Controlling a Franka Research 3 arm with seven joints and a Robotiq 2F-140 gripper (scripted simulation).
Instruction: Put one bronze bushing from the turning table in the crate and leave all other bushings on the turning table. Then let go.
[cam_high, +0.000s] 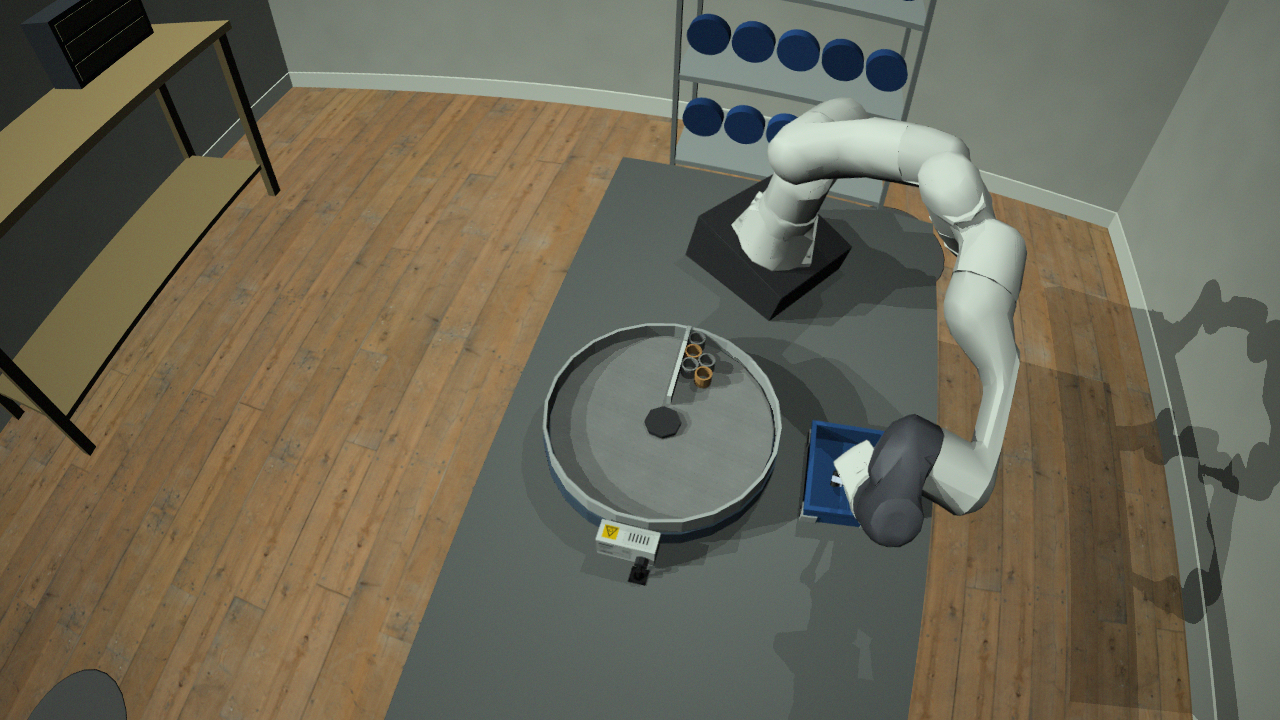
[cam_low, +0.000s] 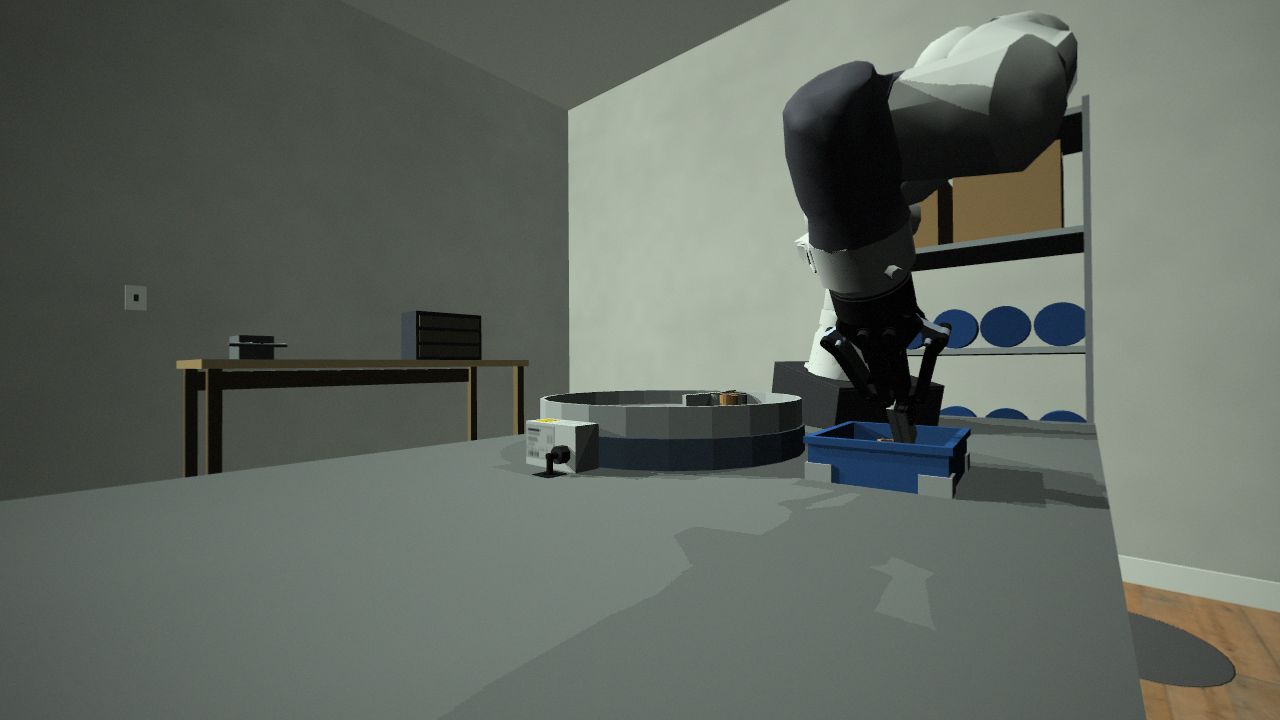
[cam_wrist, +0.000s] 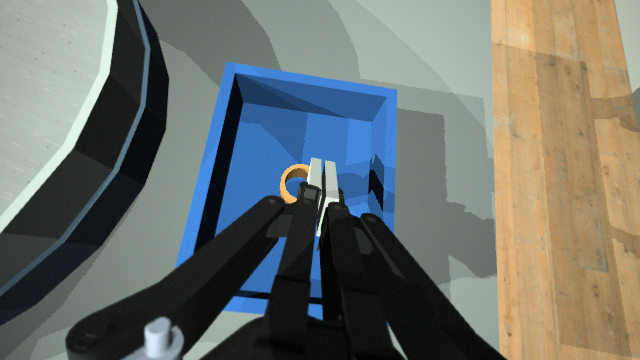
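Right now the blue crate is 4 cm below my hand, 2 cm to the right of it and 1 cm behind it. From my hand the other things lie so: round turning table 36 cm to the right, 5 cm ahead, 1 cm below.
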